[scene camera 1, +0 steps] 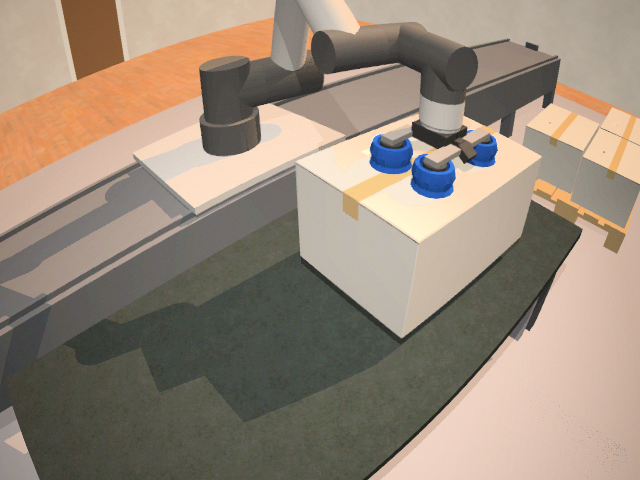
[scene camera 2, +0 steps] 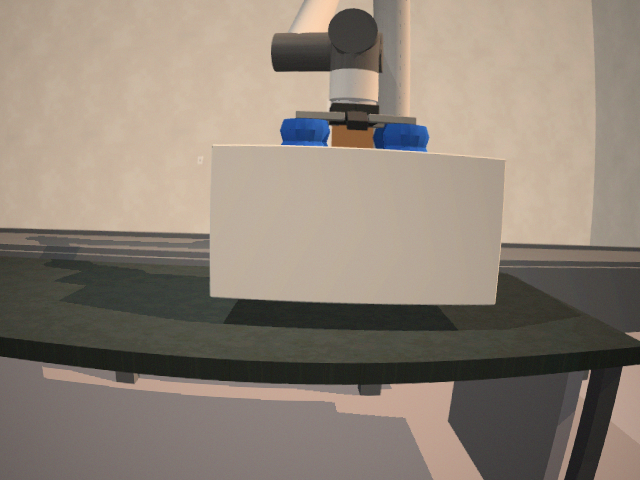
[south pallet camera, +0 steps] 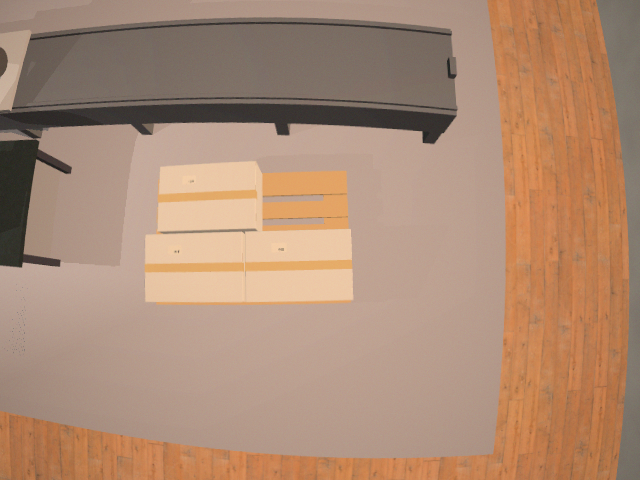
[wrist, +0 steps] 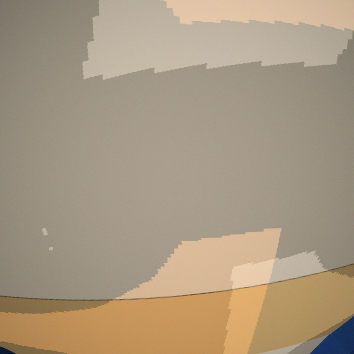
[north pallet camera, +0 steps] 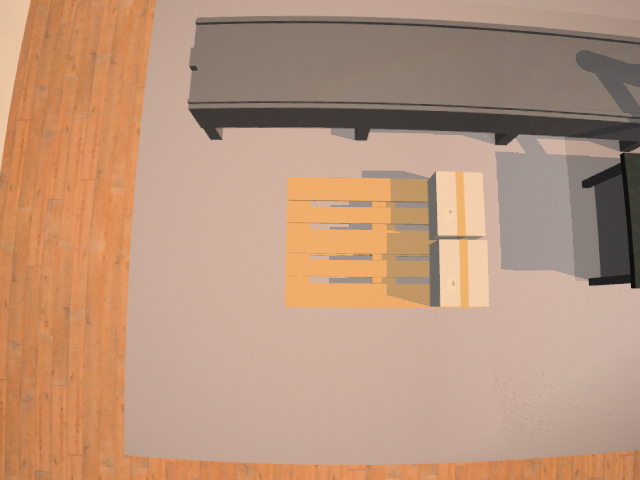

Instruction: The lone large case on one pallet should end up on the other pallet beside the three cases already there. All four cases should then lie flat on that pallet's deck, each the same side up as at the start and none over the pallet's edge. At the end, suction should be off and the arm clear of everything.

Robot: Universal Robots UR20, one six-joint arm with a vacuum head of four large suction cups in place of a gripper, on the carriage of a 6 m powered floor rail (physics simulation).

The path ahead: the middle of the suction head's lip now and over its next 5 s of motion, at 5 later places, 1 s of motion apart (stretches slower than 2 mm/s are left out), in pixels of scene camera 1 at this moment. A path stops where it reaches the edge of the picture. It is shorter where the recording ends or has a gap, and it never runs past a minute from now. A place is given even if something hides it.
My suction head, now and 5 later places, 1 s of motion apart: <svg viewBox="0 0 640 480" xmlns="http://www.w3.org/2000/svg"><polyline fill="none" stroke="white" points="437,152 436,163 435,172 436,173 441,123 513,114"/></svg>
